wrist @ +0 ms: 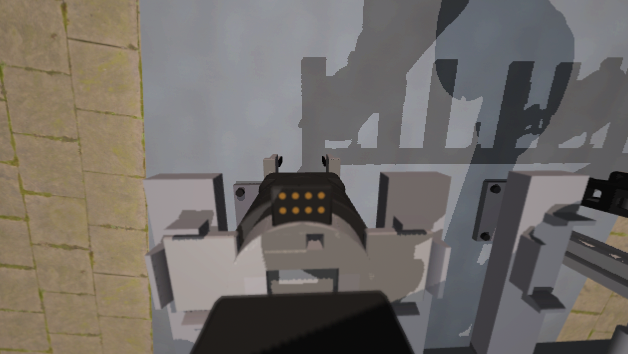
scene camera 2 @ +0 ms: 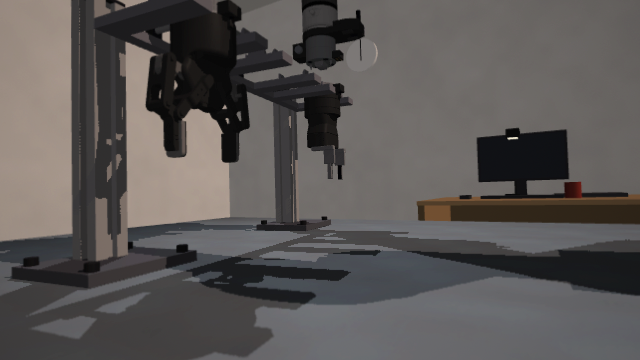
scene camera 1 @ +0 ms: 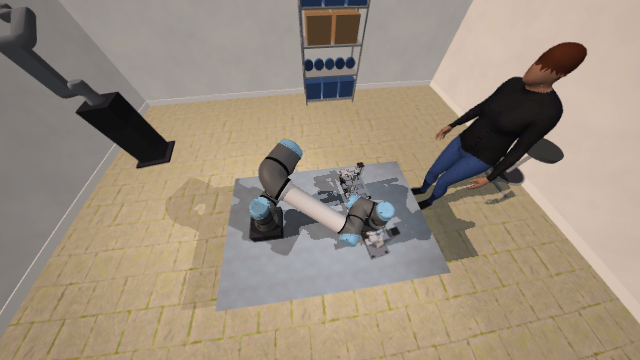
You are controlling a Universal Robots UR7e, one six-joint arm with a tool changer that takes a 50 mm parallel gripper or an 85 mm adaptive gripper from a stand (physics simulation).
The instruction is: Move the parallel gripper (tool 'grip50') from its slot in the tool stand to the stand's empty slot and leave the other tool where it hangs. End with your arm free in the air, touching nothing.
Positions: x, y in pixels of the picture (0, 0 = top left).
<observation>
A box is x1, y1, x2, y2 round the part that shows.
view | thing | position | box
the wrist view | parallel gripper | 302, 234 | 163, 154, 432, 310
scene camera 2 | adaptive gripper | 203, 51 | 146, 0, 249, 162
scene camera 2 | parallel gripper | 322, 112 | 300, 82, 345, 178
</observation>
